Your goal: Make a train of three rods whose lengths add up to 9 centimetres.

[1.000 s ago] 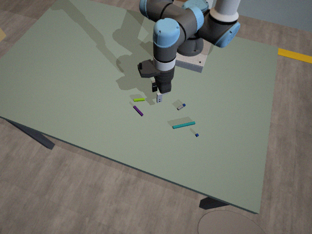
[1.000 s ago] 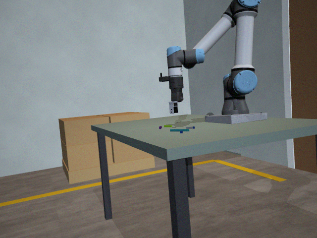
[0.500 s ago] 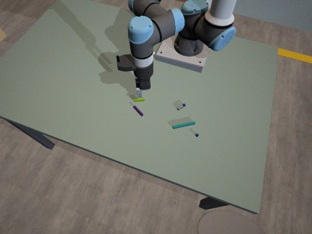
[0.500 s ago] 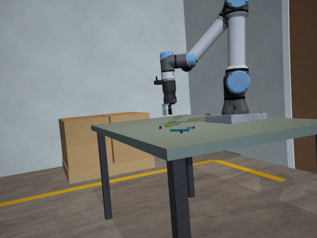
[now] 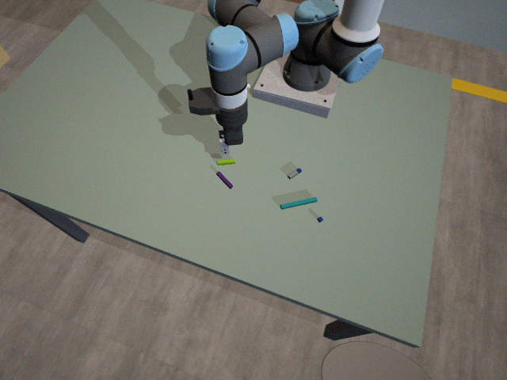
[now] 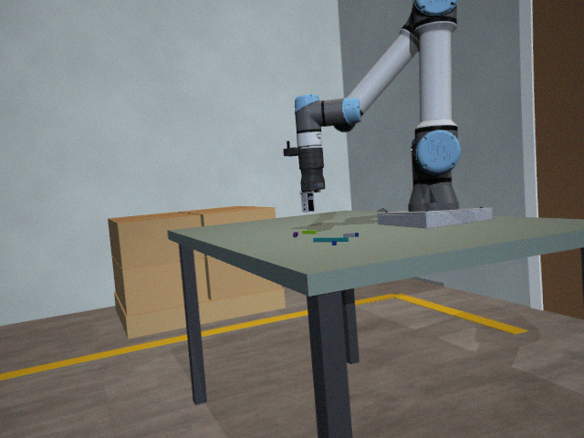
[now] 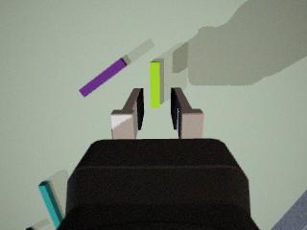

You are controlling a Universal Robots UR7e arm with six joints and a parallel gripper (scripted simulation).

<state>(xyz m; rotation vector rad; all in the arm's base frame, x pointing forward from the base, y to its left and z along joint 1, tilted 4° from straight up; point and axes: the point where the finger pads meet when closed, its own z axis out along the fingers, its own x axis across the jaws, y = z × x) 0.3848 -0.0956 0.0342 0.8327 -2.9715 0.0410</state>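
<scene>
My gripper is now 80 mm above the lime rod. Round my hand: purple rod (80 mm below, 60 mm ahead, 20 mm to the left); turquoise rod (240 mm to the left, 80 mm below, 40 mm ahead); grey rod (190 mm to the left, 80 mm below, 40 mm behind).
</scene>
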